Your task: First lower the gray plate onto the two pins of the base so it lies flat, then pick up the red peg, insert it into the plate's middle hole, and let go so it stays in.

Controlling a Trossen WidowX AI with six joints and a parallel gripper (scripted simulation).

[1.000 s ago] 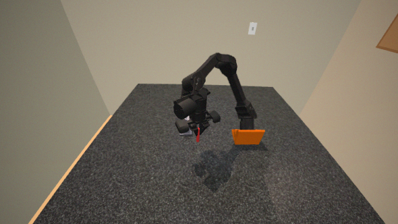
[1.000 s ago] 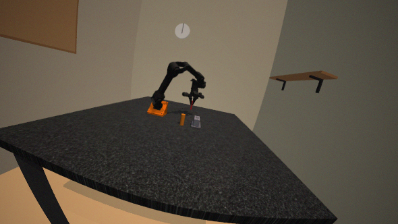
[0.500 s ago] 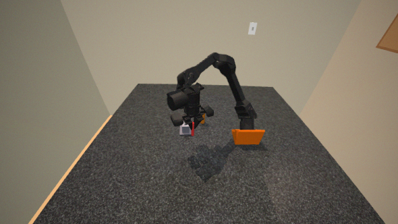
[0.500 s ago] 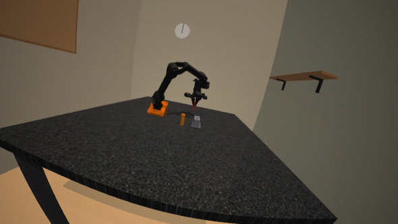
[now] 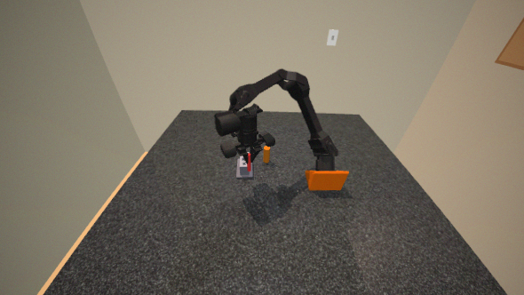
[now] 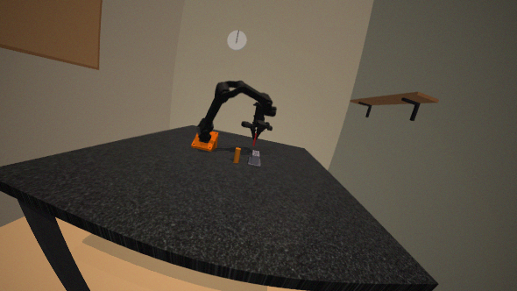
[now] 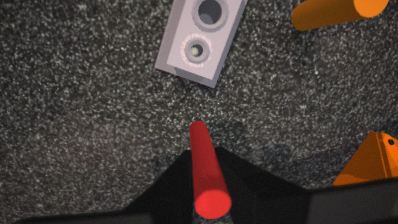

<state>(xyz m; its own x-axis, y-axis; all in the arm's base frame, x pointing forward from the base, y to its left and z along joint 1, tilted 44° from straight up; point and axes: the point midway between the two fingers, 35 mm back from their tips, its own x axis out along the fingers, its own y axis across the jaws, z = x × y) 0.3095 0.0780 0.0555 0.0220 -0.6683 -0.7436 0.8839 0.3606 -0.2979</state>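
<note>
The gray plate is 30 mm ahead of my gripper tip, 80 mm to the right of it and 70 mm below it. Round my gripper tip: gray base 30 mm ahead, 80 mm to the right, 110 mm below; then red peg right at my gripper tip; then orange cylinder 70 mm behind, 140 mm to the right, 80 mm below.
</note>
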